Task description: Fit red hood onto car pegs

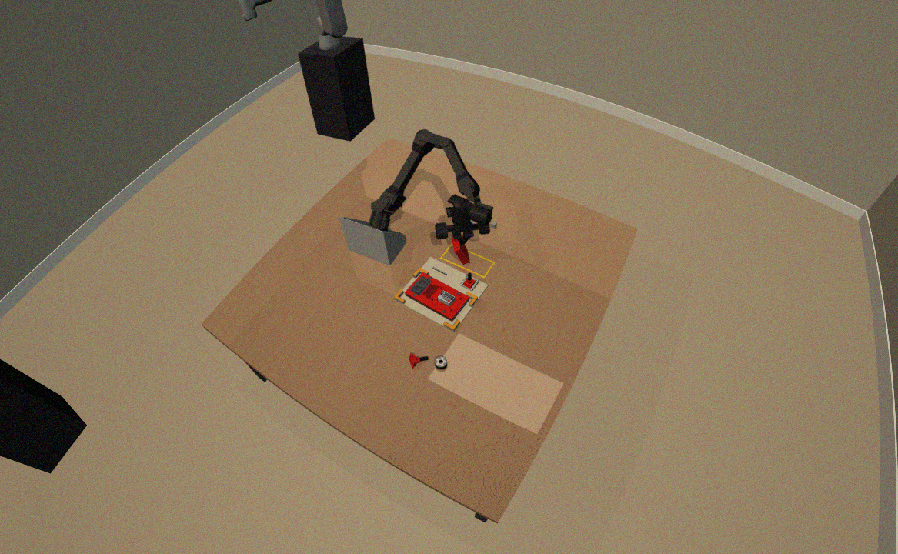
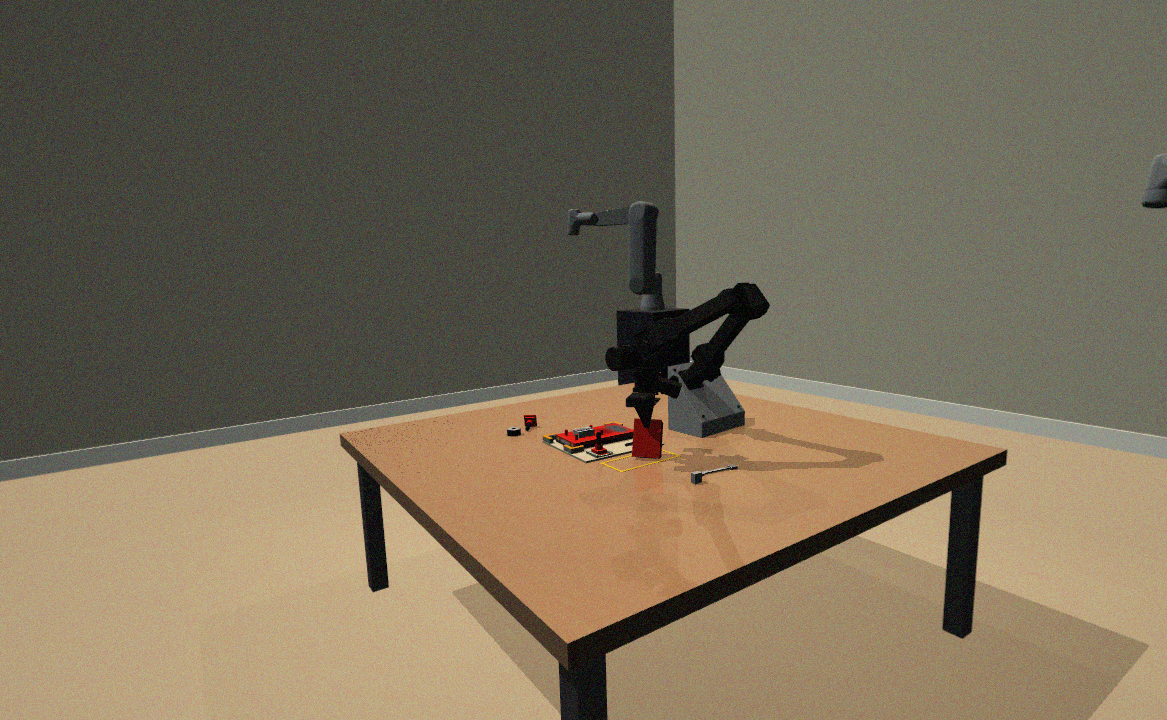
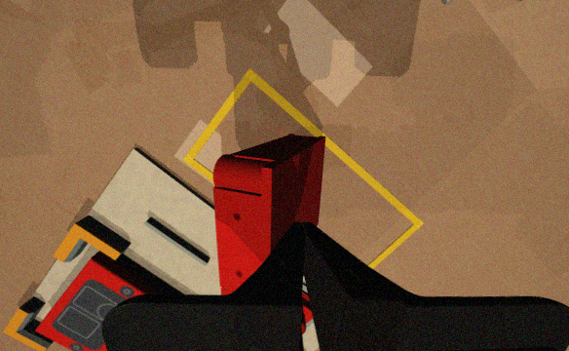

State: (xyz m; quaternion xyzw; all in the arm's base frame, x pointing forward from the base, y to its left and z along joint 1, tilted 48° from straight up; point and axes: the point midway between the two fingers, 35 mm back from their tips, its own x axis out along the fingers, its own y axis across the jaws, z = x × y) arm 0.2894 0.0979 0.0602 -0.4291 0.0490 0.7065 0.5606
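Right now my gripper tip is 3 cm above the red hood. Also, from my gripper tip: round part 13 cm ahead, 43 cm to the right, 7 cm below; then pale jig plate 19 cm to the right, 7 cm below.
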